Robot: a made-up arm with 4 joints. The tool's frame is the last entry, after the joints. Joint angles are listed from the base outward. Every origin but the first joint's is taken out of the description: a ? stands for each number. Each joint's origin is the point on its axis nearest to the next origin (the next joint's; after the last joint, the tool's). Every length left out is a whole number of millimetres.
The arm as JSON. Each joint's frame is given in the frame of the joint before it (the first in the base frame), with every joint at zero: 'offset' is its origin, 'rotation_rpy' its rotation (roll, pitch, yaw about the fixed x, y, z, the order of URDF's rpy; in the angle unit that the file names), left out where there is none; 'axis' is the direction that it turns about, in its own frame. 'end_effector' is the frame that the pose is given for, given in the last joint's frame.
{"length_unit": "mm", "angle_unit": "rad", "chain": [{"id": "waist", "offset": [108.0, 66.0, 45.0], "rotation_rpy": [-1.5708, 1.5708, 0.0], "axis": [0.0, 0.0, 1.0]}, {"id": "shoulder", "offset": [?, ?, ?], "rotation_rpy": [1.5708, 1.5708, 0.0], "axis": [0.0, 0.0, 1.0]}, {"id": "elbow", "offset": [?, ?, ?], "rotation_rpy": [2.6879, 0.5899, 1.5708], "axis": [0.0, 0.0, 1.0]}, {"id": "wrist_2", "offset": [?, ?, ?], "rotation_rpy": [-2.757, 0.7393, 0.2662], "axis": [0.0, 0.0, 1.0]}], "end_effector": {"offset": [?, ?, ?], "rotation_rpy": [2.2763, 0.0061, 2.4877]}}
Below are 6 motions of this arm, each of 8 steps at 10 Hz.
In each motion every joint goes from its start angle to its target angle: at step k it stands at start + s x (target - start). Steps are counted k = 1, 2, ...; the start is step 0. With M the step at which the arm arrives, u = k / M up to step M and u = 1 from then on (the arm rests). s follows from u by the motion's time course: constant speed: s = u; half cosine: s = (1 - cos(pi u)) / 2; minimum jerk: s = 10 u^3 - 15 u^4 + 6 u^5.
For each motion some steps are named. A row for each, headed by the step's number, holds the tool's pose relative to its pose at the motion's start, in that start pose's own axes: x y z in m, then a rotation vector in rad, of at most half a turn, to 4 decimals.
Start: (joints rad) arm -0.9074 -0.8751 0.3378 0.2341
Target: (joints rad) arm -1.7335 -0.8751 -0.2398 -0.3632
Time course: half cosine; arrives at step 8
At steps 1, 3, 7, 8:
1: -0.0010 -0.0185 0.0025 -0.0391 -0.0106 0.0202
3: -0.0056 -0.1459 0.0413 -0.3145 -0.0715 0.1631
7: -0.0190 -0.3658 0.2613 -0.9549 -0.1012 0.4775
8: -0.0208 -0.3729 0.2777 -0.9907 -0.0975 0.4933

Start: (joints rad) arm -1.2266 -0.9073 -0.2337 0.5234
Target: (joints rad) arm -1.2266 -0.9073 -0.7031 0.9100
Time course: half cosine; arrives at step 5
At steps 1, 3, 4, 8:
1: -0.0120 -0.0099 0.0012 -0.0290 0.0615 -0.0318
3: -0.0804 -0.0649 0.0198 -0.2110 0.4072 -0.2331
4: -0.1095 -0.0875 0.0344 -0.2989 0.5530 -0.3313
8: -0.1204 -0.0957 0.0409 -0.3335 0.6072 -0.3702

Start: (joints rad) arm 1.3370 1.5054 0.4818 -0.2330
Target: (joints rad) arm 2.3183 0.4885 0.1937 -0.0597
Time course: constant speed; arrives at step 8
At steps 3, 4, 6, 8:
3: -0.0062 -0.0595 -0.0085 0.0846 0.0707 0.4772
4: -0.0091 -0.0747 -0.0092 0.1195 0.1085 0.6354
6: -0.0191 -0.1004 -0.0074 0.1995 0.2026 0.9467
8: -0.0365 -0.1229 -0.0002 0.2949 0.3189 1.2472

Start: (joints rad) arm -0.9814 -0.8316 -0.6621 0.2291
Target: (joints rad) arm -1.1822 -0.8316 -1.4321 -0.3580
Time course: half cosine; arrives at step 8
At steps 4, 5, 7, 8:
4: -0.1186 -0.0902 0.0539 -0.2187 0.1081 0.1139
5: -0.1620 -0.1141 0.0892 -0.2817 0.1641 0.1612
7: -0.2183 -0.1357 0.1505 -0.3483 0.2549 0.2279
8: -0.2255 -0.1375 0.1601 -0.3555 0.2686 0.2371

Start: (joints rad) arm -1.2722 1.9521 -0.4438 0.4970
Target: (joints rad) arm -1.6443 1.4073 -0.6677 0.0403
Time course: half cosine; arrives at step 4
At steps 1, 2, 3, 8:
1: 0.0071 0.0108 0.0045 0.0279 -0.0753 0.1066
2: 0.0264 0.0387 0.0180 0.1070 -0.2736 0.3451
3: 0.0481 0.0693 0.0363 0.1983 -0.4947 0.5533
8: 0.0576 0.0825 0.0455 0.2382 -0.5928 0.6296

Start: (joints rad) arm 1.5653 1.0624 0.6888 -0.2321
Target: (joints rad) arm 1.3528 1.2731 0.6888 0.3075
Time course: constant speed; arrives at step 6
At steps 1, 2, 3, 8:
1: 0.0037 -0.0016 0.0028 -0.0286 0.0681 -0.0996
2: 0.0076 -0.0029 0.0056 -0.0533 0.1350 -0.2017
3: 0.0115 -0.0040 0.0083 -0.0742 0.2008 -0.3061
8: 0.0238 -0.0061 0.0160 -0.1120 0.3923 -0.6305

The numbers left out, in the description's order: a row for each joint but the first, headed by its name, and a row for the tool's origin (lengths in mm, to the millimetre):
shoulder: -66.0 -51.0 0.0
elbow: 10.0 -47.0 0.0
wrist_2: -225.0 321.0 0.0
tool: 38.0 -4.0 0.0

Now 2 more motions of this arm.
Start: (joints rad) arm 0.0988 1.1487 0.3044 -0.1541
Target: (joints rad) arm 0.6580 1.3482 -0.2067 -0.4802
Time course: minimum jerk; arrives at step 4
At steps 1, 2, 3, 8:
1: -0.0377 -0.0197 0.0173 -0.0340 0.0710 0.0614
2: -0.1498 -0.1065 0.1166 -0.1602 0.3424 0.2989
3: -0.2003 -0.1929 0.2548 -0.2803 0.6157 0.5318
8: -0.2027 -0.2124 0.2945 -0.3110 0.6877 0.5905

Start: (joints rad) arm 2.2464 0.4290 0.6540 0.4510
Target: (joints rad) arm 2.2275 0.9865 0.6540 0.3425
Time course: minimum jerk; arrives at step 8
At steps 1, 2, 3, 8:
1: -0.0017 -0.0022 0.0001 -0.0049 0.0021 -0.0056
2: -0.0112 -0.0141 0.0008 -0.0314 0.0134 -0.0358
3: -0.0310 -0.0362 0.0037 -0.0838 0.0363 -0.0948
8: -0.1282 -0.1074 0.0357 -0.3070 0.1418 -0.3374

